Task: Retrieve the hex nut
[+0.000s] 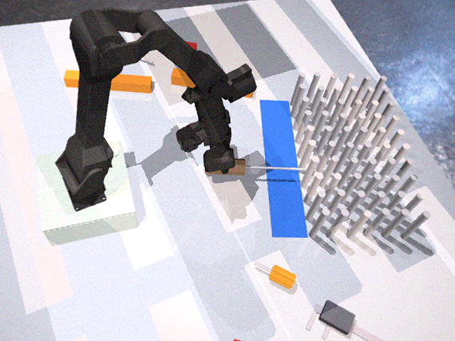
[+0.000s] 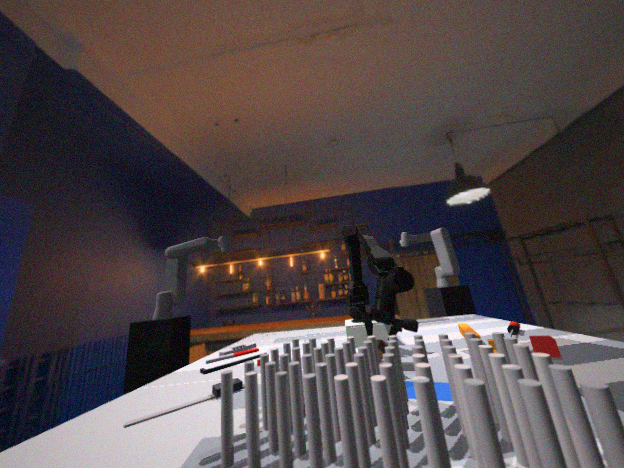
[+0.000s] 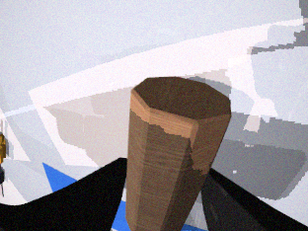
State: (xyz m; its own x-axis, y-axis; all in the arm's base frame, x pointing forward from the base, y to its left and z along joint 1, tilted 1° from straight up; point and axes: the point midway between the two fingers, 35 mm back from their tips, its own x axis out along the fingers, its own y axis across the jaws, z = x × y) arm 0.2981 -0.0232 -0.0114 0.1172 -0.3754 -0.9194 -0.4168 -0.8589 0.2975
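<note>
Right now my gripper tip is 15 cm short of the blue taped strip, 4 cm above it and 2 cm to the left of it. From my gripper tip the other things lie so: yellow-handled tool: 27 cm to the right, 2 cm below, 1 cm behind; wooden-handled tool: 10 cm ahead, 5 cm to the right; hex nut: 27 cm ahead, 14 cm to the right, 3 cm below.
</note>
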